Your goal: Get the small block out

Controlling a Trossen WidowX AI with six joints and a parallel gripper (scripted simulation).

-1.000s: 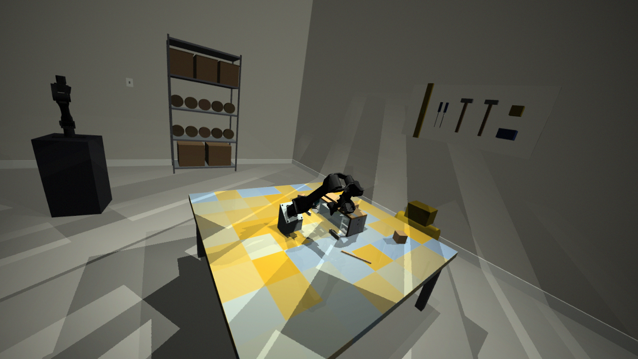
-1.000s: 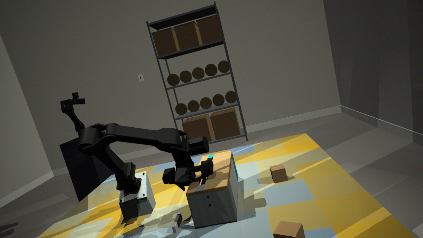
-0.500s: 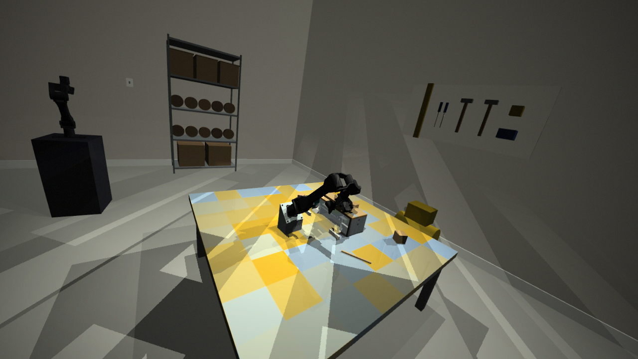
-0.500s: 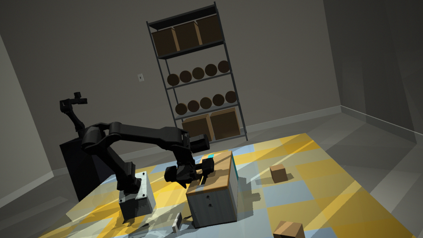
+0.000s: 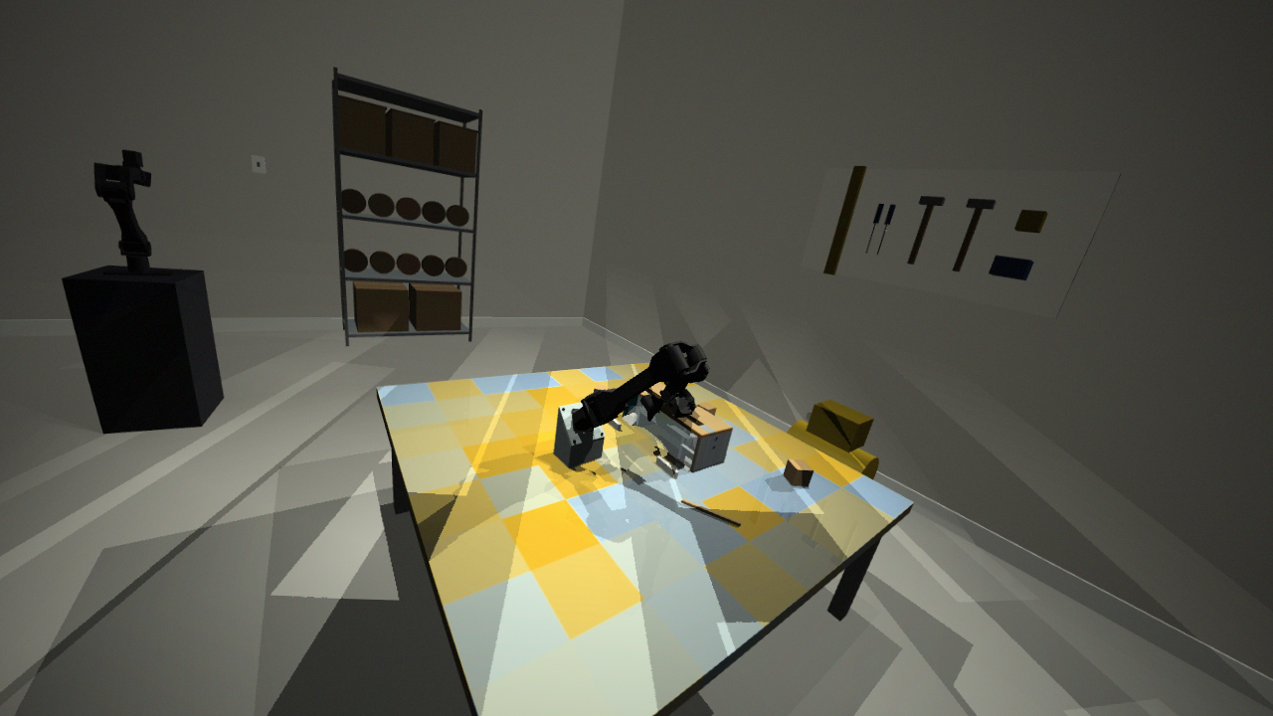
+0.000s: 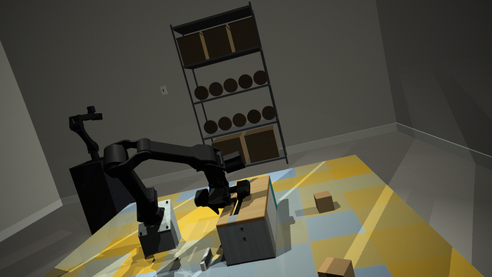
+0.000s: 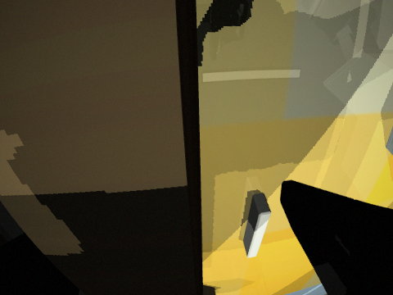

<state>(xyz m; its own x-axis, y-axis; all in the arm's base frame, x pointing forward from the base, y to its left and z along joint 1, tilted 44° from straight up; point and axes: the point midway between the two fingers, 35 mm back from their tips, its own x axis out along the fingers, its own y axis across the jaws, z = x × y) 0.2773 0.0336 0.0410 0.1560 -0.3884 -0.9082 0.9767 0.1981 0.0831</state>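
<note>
Right now my gripper tip is 4 cm short of the yellow-green block and 3 cm to the right of it. Also, from my gripper tip: thin stick 36 cm to the right, 8 cm below, 5 cm behind; then box 3 cm below, 3 cm ahead.
</note>
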